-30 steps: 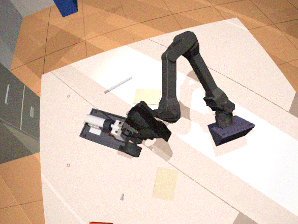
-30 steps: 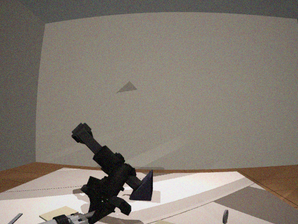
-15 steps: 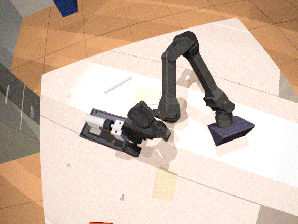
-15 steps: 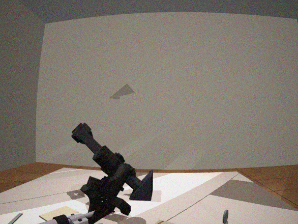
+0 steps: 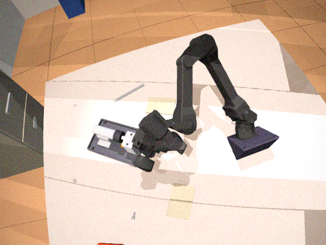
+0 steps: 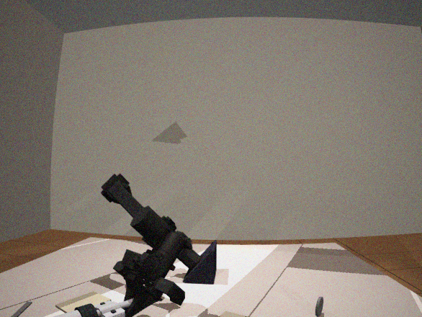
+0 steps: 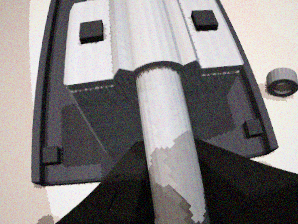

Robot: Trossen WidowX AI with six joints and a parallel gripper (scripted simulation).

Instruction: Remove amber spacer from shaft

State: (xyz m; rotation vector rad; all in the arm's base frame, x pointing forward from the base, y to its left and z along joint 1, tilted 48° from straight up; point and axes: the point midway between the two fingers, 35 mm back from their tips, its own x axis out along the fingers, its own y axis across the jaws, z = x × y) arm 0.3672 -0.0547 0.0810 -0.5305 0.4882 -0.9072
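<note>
Right now the grey shaft is 30 mm above my gripper tip, 20 mm to the right of it and 20 mm ahead of it. From my gripper tip the other things lie so: black spacer 60 mm ahead, 40 mm to the right, 30 mm above; thin grey bar 290 mm to the right, 50 mm below, 10 mm behind; amber spacer 60 mm ahead, 40 mm to the right, 30 mm below.
</note>
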